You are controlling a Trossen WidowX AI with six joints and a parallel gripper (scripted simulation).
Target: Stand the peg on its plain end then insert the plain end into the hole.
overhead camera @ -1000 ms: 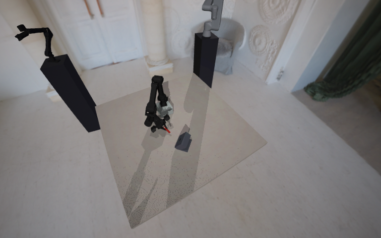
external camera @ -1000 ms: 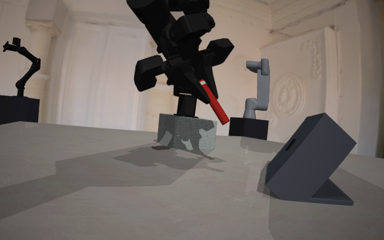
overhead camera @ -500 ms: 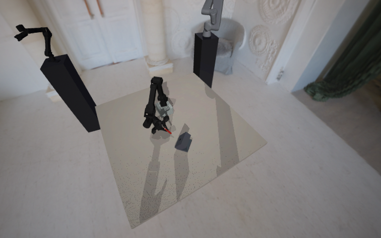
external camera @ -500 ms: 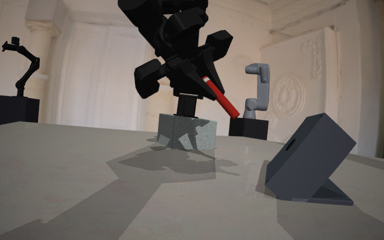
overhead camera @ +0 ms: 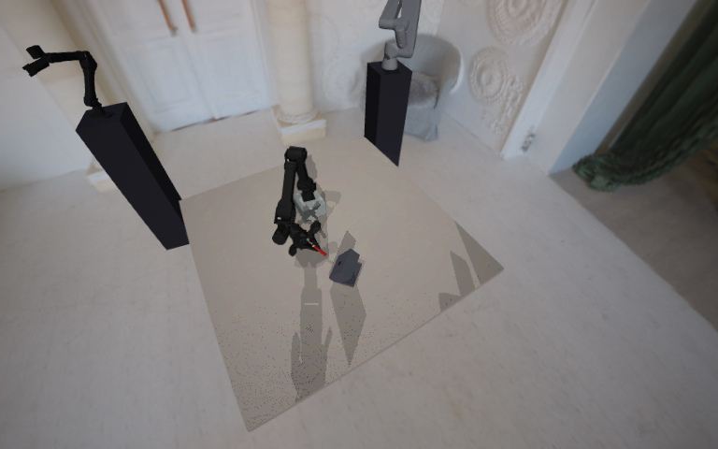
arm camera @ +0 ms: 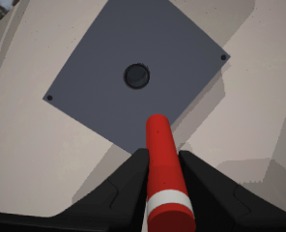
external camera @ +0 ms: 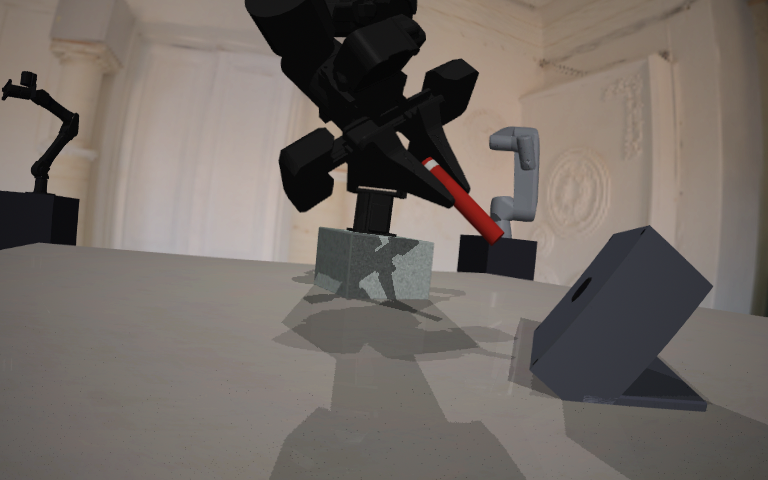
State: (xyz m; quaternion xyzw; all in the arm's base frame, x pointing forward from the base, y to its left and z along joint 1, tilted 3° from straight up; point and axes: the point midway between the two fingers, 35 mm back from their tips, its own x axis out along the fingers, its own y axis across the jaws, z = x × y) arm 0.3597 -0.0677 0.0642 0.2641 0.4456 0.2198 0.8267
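The dark sloped panel lies 80 mm ahead of my gripper tip, 90 mm to the left of it and 70 mm below it. Round my gripper tip: panel foot (90 mm ahead, 110 mm to the left, 120 mm below); then red peg (10 mm behind, 10 mm to the right, 10 mm above).
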